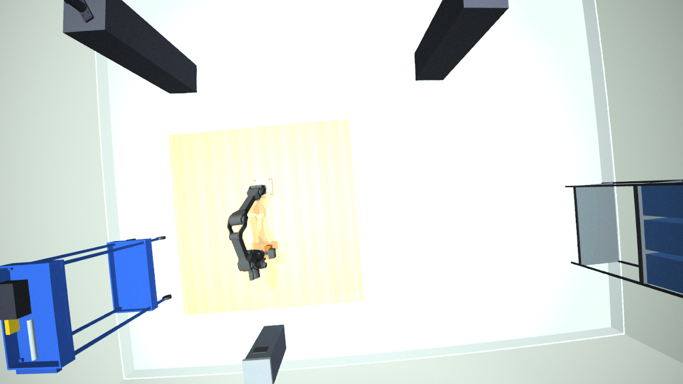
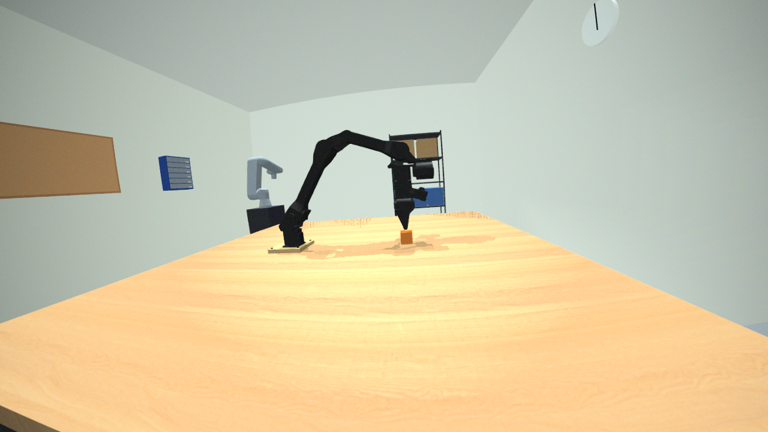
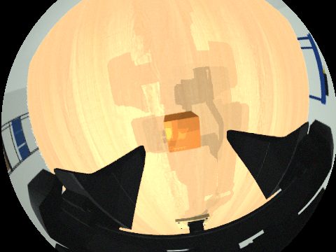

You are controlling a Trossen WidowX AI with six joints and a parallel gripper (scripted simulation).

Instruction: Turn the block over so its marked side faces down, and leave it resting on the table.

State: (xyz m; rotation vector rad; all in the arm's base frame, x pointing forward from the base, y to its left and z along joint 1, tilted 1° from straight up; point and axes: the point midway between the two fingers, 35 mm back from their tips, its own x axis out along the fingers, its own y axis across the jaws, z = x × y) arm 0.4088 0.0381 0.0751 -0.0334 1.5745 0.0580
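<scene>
My gripper tip is now 40 mm above the block and 10 mm past it.
</scene>
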